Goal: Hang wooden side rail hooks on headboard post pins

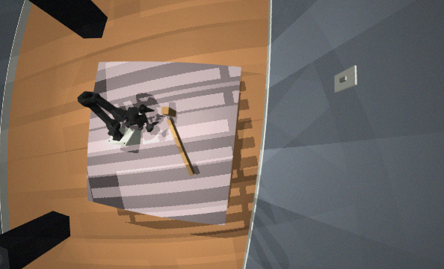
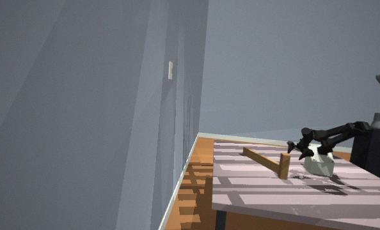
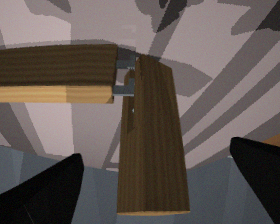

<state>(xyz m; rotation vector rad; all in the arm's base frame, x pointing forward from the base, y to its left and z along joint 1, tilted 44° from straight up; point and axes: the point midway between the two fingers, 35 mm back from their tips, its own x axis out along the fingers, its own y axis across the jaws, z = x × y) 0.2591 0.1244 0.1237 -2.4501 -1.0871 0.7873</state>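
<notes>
Now: gripper tip 7 cm short of the headboard post, 4 cm to the right of it and 7 cm above it.
</notes>
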